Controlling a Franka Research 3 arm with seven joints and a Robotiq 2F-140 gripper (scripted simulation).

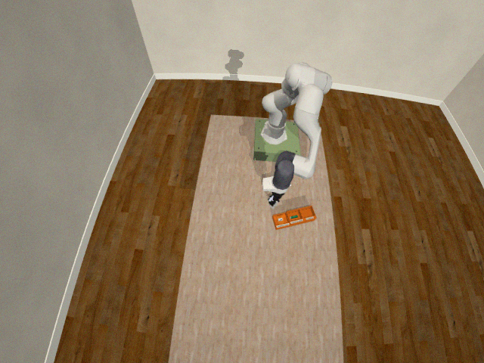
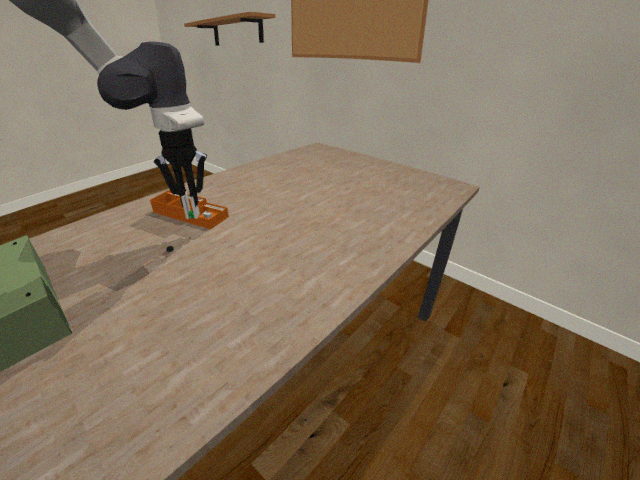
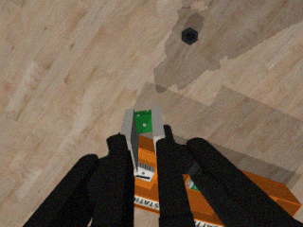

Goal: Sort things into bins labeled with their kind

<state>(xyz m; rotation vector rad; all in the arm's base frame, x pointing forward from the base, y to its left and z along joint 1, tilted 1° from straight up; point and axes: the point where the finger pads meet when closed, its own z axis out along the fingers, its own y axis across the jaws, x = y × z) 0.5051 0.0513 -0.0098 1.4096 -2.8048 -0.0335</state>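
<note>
Now: the labelled bins 40 mm ahead of my hand, 140 mm to the left of it and 70 mm below it. The rest, counted from my hand: white piece (60 mm ahead, 60 mm to the left, 70 mm below); orange block (60 mm ahead, 60 mm to the left, 80 mm below); small green cube (30 mm below).
</note>
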